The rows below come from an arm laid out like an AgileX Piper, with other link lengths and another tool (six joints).
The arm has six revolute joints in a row. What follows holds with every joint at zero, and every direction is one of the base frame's. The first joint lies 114.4 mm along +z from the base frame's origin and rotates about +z. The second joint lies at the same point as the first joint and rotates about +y. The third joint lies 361.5 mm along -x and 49.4 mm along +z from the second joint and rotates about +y. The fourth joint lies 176 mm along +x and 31.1 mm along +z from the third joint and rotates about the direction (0.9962, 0, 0.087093). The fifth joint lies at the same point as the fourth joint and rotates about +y. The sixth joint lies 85.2 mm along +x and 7.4 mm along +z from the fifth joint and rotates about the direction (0.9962, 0, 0.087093). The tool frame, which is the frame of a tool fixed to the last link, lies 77.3 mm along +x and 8 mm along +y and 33.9 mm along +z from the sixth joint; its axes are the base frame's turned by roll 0.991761, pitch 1.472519 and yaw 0.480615 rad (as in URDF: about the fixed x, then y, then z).
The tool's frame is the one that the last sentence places.
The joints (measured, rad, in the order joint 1, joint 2, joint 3, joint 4, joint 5, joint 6), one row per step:
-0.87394, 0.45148, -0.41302, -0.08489, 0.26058, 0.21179
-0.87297, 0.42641, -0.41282, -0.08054, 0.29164, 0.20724
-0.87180, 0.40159, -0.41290, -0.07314, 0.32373, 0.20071
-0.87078, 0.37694, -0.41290, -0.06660, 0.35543, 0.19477
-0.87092, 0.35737, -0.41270, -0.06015, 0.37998, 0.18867
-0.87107, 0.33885, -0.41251, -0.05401, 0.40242, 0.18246
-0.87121, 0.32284, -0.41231, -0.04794, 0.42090, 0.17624
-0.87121, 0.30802, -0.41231, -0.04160, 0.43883, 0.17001
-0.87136, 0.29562, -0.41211, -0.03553, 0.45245, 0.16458
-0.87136, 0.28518, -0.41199, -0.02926, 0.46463, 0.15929
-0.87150, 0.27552, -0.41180, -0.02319, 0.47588, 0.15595
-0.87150, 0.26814, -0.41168, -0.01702, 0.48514, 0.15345
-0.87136, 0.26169, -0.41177, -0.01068, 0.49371, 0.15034
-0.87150, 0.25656, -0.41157, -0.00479, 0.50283, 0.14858
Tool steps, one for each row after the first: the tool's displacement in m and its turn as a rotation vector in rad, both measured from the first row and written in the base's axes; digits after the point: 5 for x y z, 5 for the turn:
-0.00379, 0.00424, -0.00432, 0.00478, 0.00393, -0.00036
-0.00738, 0.00849, -0.00887, 0.01110, 0.00767, 0.00043
-0.01088, 0.01267, -0.01352, 0.01716, 0.01151, 0.00131
-0.01353, 0.01601, -0.01728, 0.02162, 0.01440, 0.00190
-0.01594, 0.01917, -0.02079, 0.02498, 0.01694, 0.00288
-0.01792, 0.02193, -0.02373, 0.02716, 0.01866, 0.00432
-0.01968, 0.02452, -0.02659, 0.02982, 0.02049, 0.00621
-0.02106, 0.02669, -0.02884, 0.03146, 0.02087, 0.00808
-0.02214, 0.02858, -0.03087, 0.03361, 0.02131, 0.01031
-0.02314, 0.03031, -0.03277, 0.03675, 0.02038, 0.01208
-0.02383, 0.03170, -0.03434, 0.04061, 0.01891, 0.01398
-0.02437, 0.03297, -0.03573, 0.04420, 0.01781, 0.01632
-0.02479, 0.03402, -0.03731, 0.04999, 0.01742, 0.01802

